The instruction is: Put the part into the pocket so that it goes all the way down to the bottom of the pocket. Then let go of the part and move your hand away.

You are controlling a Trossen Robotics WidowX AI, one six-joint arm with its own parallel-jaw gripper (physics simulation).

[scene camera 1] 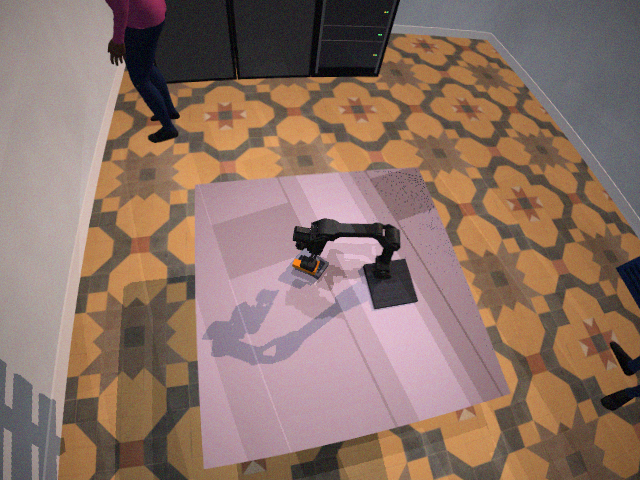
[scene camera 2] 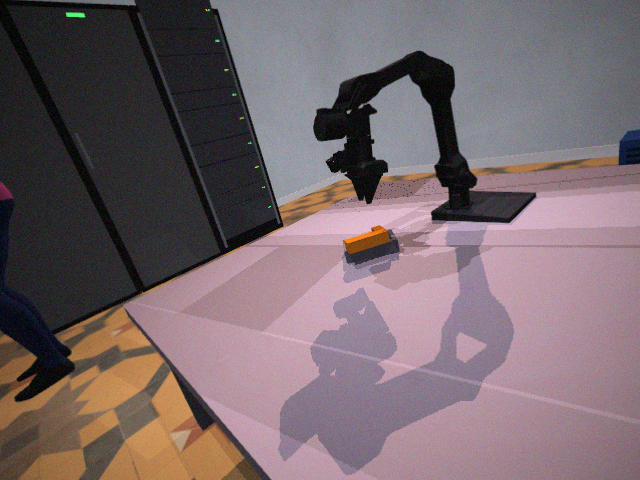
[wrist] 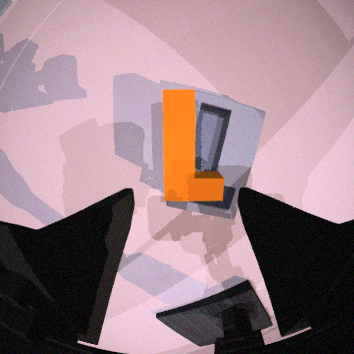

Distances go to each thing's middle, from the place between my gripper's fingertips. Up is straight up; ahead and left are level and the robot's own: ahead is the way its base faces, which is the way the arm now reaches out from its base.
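Scene:
I look at the orange L-shaped part point(scene camera 2: 379, 235), and it sits 10 mm ahead of my hand, 10 mm to the right of it and 100 mm below it. Then there is the grey pocket block point(wrist: 227, 132), which from my hand is 30 mm to the right, 30 mm behind and 130 mm below.

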